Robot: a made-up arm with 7 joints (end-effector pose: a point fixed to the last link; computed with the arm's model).
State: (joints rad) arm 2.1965 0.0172 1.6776 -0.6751 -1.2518 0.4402 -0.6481
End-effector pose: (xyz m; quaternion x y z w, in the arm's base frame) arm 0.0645 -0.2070 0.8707 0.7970 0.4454 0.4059 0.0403
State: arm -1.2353 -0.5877 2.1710 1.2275 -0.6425 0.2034 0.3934
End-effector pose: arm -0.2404 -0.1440 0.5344 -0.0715 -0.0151 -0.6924 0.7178
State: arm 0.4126 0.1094 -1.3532 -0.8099 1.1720 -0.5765 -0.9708
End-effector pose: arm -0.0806 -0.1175 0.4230 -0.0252 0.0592 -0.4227 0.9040
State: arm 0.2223 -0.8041 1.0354 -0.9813 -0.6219 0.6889 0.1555
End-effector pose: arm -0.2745 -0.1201 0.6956 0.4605 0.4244 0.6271 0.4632
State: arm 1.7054 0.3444 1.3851 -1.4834 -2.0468 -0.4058 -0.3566
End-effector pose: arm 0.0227 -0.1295 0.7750 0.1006 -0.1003 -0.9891 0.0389
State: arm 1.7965 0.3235 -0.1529 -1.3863 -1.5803 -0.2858 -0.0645
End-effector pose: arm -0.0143 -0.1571 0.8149 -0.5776 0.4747 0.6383 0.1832
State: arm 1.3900 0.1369 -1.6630 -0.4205 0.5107 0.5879 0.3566
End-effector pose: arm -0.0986 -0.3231 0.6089 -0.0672 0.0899 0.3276 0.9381
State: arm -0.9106 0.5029 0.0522 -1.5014 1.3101 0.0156 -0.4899
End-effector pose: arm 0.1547 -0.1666 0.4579 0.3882 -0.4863 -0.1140 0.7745
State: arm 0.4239 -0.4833 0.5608 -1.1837 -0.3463 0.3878 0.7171
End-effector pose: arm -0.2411 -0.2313 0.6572 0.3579 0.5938 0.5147 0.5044
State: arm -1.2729 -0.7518 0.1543 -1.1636 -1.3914 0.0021 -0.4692
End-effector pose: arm -0.0697 -0.1188 0.4816 -0.6793 -0.2489 0.0695 0.6869
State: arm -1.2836 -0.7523 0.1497 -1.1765 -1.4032 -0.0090 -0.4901
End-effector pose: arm -0.0685 -0.1191 0.4797 -0.6840 -0.2556 0.0498 0.6814
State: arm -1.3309 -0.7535 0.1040 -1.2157 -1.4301 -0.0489 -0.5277
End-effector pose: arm -0.0621 -0.1192 0.4747 -0.6925 -0.2691 -0.0257 0.6688
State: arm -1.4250 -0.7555 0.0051 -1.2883 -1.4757 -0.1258 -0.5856
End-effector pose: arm -0.0480 -0.1177 0.4655 -0.6918 -0.2837 -0.1711 0.6416
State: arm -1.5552 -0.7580 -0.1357 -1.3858 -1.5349 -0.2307 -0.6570
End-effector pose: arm -0.0247 -0.1123 0.4535 -0.6580 -0.2841 -0.3612 0.5965
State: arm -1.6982 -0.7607 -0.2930 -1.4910 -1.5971 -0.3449 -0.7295
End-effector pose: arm 0.0067 -0.1018 0.4432 -0.5817 -0.2595 -0.5470 0.5432
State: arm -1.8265 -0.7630 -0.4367 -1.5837 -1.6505 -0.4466 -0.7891
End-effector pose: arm 0.0399 -0.0884 0.4395 -0.4836 -0.2171 -0.6855 0.4991
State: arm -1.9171 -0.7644 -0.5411 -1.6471 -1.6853 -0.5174 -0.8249
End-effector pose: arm 0.0655 -0.0768 0.4415 -0.3998 -0.1780 -0.7636 0.4747
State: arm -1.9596 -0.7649 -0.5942 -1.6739 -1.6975 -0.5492 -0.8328
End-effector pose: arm 0.0779 -0.0703 0.4445 -0.3547 -0.1585 -0.7931 0.4691
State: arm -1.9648 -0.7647 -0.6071 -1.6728 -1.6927 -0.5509 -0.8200
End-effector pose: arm 0.0794 -0.0686 0.4456 -0.3445 -0.1578 -0.7942 0.4749
